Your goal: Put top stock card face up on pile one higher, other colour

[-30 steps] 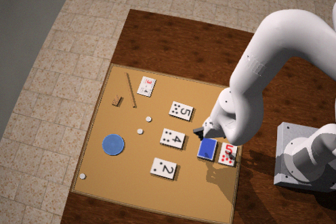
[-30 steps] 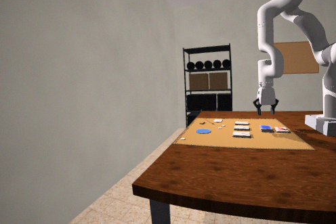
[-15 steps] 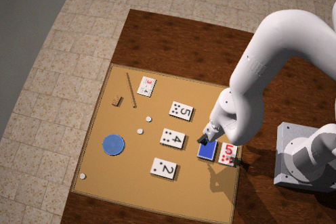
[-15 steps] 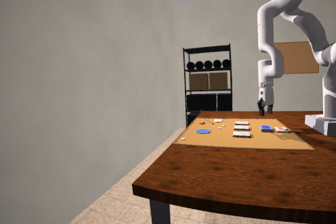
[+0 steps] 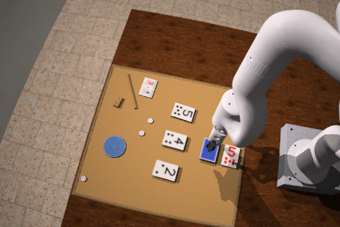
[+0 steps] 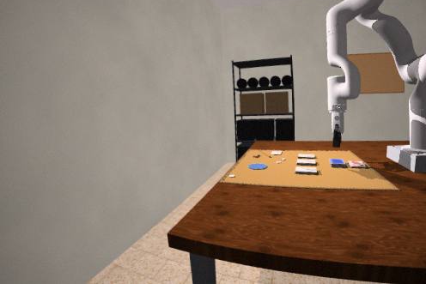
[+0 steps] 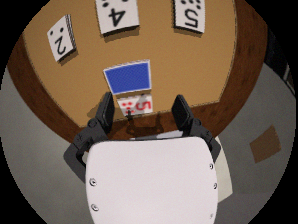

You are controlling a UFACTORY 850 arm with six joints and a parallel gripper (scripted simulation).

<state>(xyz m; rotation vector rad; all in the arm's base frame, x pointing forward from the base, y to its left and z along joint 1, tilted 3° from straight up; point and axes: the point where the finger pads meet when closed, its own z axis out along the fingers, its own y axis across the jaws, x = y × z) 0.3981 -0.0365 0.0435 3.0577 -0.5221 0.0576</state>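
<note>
My gripper is now 30 mm to the right of the blue-backed card and 80 mm above it. Round my hand: tan card cloth: 180 mm ahead, 10 mm to the left, 110 mm below.
</note>
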